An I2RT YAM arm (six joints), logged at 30 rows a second.
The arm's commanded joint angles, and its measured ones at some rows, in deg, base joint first. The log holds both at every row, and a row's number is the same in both.
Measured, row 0: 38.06 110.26 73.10 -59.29 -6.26 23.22
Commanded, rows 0 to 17: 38.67 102.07 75.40 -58.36 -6.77 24.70; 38.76 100.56 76.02 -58.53 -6.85 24.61; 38.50 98.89 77.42 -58.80 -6.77 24.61; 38.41 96.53 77.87 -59.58 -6.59 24.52; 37.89 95.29 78.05 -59.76 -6.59 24.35; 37.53 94.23 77.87 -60.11 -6.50 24.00; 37.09 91.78 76.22 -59.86 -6.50 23.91; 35.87 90.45 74.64 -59.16 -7.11 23.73; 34.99 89.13 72.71 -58.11 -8.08 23.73; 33.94 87.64 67.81 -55.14 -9.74 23.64; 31.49 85.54 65.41 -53.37 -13.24 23.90; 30.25 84.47 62.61 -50.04 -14.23 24.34; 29.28 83.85 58.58 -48.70 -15.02 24.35; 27.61 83.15 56.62 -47.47 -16.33 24.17; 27.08 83.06 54.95 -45.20 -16.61 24.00; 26.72 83.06 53.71 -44.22 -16.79 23.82; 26.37 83.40 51.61 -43.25 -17.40 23.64; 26.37 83.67 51.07 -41.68 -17.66 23.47
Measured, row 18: 26.87 83.42 55.02 -49.45 -13.34 23.88
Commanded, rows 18 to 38: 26.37 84.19 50.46 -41.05 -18.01 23.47; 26.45 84.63 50.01 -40.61 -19.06 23.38; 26.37 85.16 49.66 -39.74 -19.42 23.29; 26.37 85.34 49.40 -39.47 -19.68 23.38; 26.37 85.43 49.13 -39.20 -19.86 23.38; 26.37 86.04 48.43 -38.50 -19.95 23.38; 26.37 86.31 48.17 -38.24 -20.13 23.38; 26.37 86.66 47.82 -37.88 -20.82 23.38; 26.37 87.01 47.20 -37.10 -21.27 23.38; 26.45 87.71 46.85 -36.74 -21.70 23.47; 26.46 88.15 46.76 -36.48 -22.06 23.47; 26.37 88.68 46.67 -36.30 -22.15 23.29; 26.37 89.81 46.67 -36.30 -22.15 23.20; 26.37 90.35 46.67 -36.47 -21.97 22.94; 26.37 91.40 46.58 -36.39 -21.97 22.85; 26.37 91.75 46.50 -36.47 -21.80 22.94; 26.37 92.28 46.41 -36.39 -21.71 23.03; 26.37 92.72 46.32 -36.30 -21.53 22.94; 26.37 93.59 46.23 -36.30 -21.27 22.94; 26.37 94.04 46.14 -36.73 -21.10 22.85; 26.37 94.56 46.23 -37.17 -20.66 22.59
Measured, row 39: 26.15 90.48 47.37 -39.24 -23.53 23.97
